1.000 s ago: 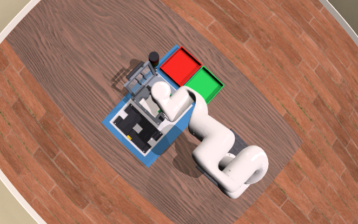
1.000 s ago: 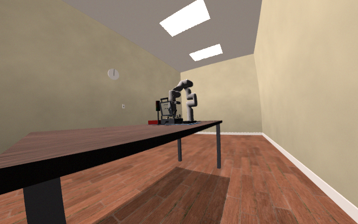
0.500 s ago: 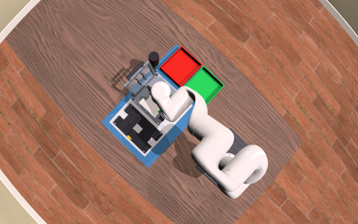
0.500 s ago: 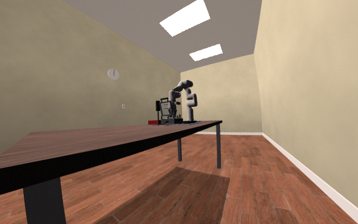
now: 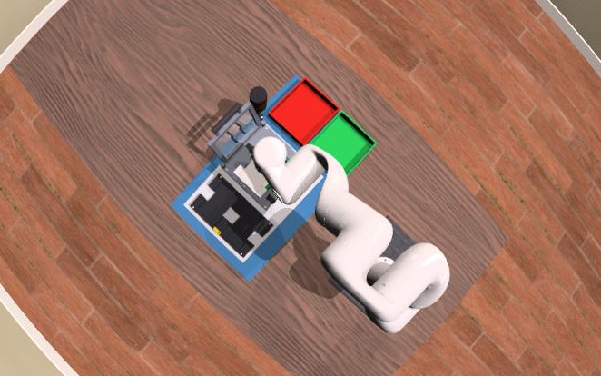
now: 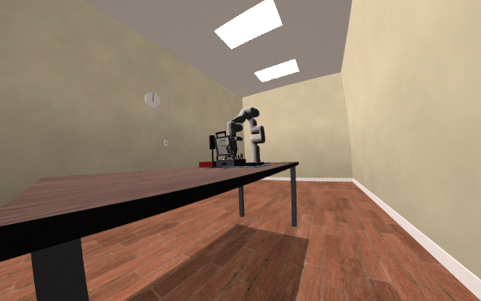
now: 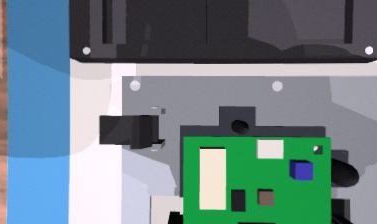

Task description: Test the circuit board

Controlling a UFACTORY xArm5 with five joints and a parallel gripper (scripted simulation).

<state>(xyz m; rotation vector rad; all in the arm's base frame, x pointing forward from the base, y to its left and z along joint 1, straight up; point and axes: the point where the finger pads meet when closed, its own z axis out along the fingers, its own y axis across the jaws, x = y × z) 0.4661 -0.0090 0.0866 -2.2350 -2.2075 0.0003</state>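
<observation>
Now: the green circuit board right at my hand. From my hand the other things lie so: green bin 11 cm behind, 20 cm to the right, 8 cm below; then tester lid 13 cm ahead, 9 cm above; then red bin 4 cm ahead, 20 cm to the right, 8 cm below.
</observation>
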